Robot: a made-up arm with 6 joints. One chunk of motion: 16 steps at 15 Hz.
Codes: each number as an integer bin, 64 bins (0 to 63) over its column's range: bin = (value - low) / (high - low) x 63, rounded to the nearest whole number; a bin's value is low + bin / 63 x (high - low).
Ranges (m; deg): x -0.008..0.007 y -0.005..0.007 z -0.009..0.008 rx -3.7..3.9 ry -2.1..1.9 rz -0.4..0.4
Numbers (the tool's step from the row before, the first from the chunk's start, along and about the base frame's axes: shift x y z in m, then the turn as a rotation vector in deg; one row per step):
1: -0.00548 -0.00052 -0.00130 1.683 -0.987 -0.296
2: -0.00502 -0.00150 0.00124 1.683 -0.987 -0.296
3: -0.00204 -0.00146 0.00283 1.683 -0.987 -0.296
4: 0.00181 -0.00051 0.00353 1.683 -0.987 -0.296
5: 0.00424 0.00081 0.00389 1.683 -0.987 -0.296
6: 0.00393 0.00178 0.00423 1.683 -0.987 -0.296
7: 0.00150 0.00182 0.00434 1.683 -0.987 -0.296
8: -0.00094 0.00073 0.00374 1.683 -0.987 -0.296
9: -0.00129 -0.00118 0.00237 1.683 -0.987 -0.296
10: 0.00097 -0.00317 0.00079 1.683 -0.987 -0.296
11: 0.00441 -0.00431 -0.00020 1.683 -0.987 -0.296
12: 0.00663 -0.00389 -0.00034 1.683 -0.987 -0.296
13: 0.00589 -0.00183 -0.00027 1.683 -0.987 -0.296
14: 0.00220 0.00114 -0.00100 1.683 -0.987 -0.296
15: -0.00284 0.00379 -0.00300 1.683 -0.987 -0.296
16: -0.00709 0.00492 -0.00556 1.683 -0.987 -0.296
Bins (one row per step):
1: 11 24 29 45 18 8
2: 13 18 38 45 18 8
3: 25 19 44 45 18 8
4: 41 24 46 45 18 8
5: 51 31 48 45 18 8
6: 50 36 49 45 18 8
7: 40 36 49 45 18 8
8: 30 30 47 45 18 8
9: 28 20 42 45 18 8
10: 38 10 36 45 18 8
11: 52 4 33 45 18 8
12: 61 6 32 45 18 8
13: 58 17 32 45 18 8
14: 43 32 30 45 18 8
15: 22 46 22 45 18 8
16: 4 52 13 45 18 8

